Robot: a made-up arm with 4 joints.
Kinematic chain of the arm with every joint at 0, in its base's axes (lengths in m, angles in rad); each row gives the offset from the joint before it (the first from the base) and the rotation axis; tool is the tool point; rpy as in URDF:
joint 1: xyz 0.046 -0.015 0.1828 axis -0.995 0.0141 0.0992
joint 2: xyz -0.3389 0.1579 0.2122 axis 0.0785 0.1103 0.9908
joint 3: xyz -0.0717 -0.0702 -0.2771 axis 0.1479 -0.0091 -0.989
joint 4: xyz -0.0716 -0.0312 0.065 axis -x
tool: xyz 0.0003 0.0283 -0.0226 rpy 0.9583 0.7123 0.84
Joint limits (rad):
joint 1: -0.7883..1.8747
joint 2: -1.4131..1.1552
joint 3: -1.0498..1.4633
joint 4: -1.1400..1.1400
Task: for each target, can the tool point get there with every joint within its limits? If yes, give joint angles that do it. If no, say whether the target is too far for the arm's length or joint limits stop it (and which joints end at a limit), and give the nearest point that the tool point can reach.
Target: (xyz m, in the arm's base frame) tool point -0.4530 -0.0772 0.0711
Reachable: yes | joints 1.4274 -0.5026 0.3714 0.6616
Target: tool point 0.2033 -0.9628 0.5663
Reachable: no: too far | nearest point -0.2262 -0.0791 0.2160 | short by 1.043 m
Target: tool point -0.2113 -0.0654 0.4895
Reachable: no: joint limits stop it (at a limit: joint 1, joint 4) | nearest point -0.2772 -0.0732 0.2568 | short by 0.242 m
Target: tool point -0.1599 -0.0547 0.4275
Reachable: no: joint limits stop it (at a limit: joint 1, joint 2, joint 4) | nearest point -0.2584 -0.0742 0.2494 | short by 0.204 m
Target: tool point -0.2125 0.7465 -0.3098
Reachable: no: too far | nearest point -0.3523 0.2107 0.0720 | short by 0.673 m
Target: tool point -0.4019 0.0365 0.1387
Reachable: yes | joints 0.4297 0.5851 1.0209 0.1267
